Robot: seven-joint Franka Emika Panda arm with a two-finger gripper.
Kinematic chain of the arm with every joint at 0, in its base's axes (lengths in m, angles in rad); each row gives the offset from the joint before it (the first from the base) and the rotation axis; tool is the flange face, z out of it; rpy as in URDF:
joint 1: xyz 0 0 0.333 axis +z
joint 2: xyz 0 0 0 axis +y
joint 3: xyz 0 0 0.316 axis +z
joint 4: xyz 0.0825 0 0 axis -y
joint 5: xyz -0.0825 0 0.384 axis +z
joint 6: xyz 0 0 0 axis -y
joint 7: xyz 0.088 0 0 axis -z
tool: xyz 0 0 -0.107 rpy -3.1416 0 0
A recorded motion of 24 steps. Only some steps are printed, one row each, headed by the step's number.
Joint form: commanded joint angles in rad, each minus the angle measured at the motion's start. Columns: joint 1, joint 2, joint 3, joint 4, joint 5, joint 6, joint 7.
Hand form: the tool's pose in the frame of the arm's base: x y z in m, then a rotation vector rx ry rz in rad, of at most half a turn. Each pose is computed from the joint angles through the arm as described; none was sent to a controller.
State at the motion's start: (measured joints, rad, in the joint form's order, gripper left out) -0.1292 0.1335 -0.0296 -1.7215 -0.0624 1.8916 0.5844
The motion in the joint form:
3: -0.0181 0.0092 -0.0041 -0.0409 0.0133 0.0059 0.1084
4: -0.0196 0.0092 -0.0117 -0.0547 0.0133 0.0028 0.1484
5: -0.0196 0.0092 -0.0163 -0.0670 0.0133 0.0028 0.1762
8: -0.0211 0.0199 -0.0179 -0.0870 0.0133 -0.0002 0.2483
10: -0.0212 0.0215 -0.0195 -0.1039 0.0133 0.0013 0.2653
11: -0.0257 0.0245 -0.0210 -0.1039 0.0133 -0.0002 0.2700
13: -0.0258 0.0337 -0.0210 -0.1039 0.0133 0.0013 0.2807
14: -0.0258 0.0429 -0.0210 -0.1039 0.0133 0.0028 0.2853
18: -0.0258 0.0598 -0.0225 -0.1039 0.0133 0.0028 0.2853
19: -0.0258 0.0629 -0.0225 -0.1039 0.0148 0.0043 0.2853
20: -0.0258 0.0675 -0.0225 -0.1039 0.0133 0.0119 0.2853
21: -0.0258 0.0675 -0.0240 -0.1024 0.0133 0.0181 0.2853
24: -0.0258 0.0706 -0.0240 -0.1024 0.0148 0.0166 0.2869
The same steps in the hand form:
3: 0.5933 -0.1113 0.4785 2.8104 -1.2847 0.0088
4: 0.5898 -0.1161 0.4717 2.7733 -1.3506 -0.0147
5: 0.5872 -0.1183 0.4659 2.7475 -1.3930 -0.0316
8: 0.5844 -0.1196 0.4498 2.6828 -1.4885 -0.0771
10: 0.5815 -0.1201 0.4412 2.6633 -1.5097 -0.1007
11: 0.5809 -0.1235 0.4393 2.6535 -1.5228 -0.1070
13: 0.5820 -0.1238 0.4339 2.6423 -1.5350 -0.1172
14: 0.5830 -0.1239 0.4286 2.6360 -1.5390 -0.1277
18: 0.5844 -0.1250 0.4185 2.6288 -1.5366 -0.1514
19: 0.5848 -0.1250 0.4168 2.6289 -1.5375 -0.1543
20: 0.5861 -0.1253 0.4146 2.6294 -1.5362 -0.1492
21: 0.5869 -0.1263 0.4157 2.6308 -1.5394 -0.1382
24: 0.5870 -0.1262 0.4138 2.6286 -1.5419 -0.1453

